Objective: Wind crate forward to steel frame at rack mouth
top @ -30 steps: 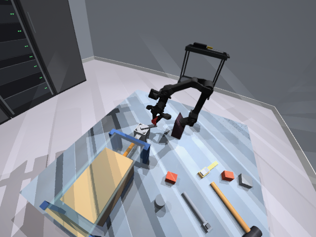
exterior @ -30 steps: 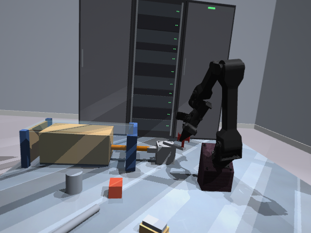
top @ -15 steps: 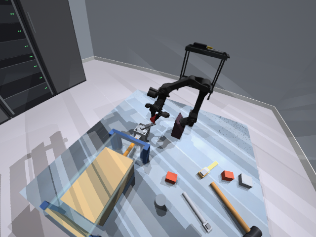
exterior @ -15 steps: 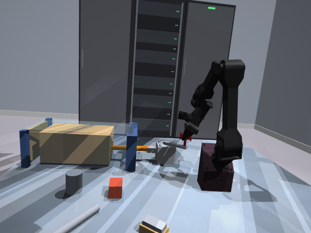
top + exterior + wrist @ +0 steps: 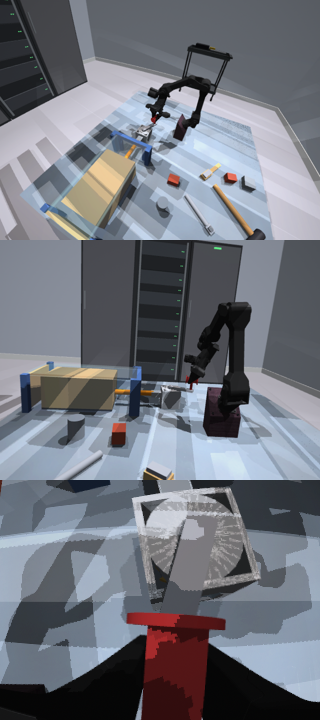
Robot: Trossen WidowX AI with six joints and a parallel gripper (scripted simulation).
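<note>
Right now my gripper tip is 3 cm above the crank handle, 2 cm short of it and 1 cm to the left of it. Round my gripper tip: red knob (2 cm behind); then grey winch (10 cm below, 6 cm ahead, 4 cm to the right); then frame (24 cm ahead, 3 cm below, 2 cm to the right).
</note>
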